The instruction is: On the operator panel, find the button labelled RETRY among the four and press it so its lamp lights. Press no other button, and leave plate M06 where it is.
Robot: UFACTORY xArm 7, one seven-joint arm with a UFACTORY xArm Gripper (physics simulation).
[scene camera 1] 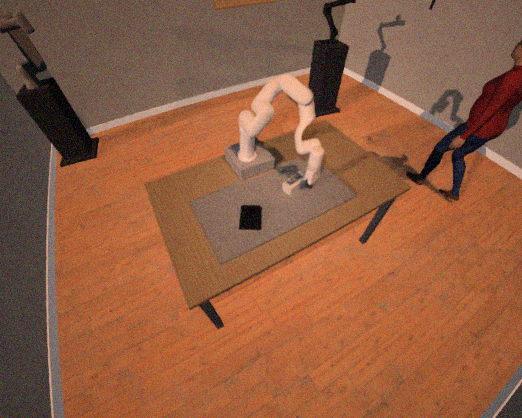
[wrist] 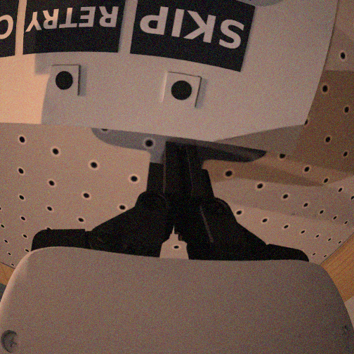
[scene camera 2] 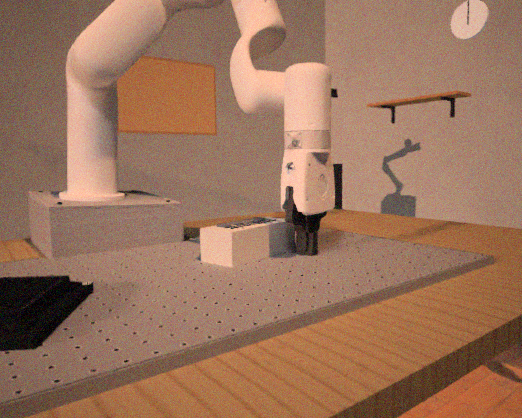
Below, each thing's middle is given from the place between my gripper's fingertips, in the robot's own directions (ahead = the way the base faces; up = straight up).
I see the white operator panel (scene camera 2: pixel 232 246) 5 cm behind my hand, 8 cm to the right of it and 3 cm above it.
